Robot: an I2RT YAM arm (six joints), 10 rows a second.
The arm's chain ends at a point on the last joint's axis. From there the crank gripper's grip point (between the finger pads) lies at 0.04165 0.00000 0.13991 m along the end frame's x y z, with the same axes.
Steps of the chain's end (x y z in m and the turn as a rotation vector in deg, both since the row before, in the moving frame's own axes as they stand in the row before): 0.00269 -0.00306 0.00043 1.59 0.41 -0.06; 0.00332 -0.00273 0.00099 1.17 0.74 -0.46; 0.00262 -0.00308 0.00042 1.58 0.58 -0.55; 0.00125 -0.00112 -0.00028 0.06 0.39 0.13; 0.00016 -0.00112 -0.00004 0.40 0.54 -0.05; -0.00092 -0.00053 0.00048 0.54 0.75 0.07; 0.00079 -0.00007 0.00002 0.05 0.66 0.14; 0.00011 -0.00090 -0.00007 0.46 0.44 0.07; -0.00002 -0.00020 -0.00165 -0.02 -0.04 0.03; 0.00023 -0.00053 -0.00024 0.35 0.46 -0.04
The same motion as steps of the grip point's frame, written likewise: 0.00369 -0.00698 0.00007 1.59 0.41 -0.06; 0.00511 -0.00592 0.00041 1.17 0.74 -0.46; 0.00401 -0.00734 -0.00007 1.58 0.58 -0.55; 0.00220 -0.00117 -0.00057 0.06 0.39 0.13; 0.00148 -0.00213 -0.00044 0.40 0.54 -0.05; 0.00091 -0.00179 -0.00008 0.54 0.75 0.07; 0.00240 -0.00009 -0.00047 0.05 0.66 0.14; 0.00118 -0.00197 -0.00040 0.46 0.44 0.07; -0.00012 -0.00013 -0.00162 -0.02 -0.04 0.03; 0.00135 -0.00141 -0.00058 0.35 0.46 -0.04
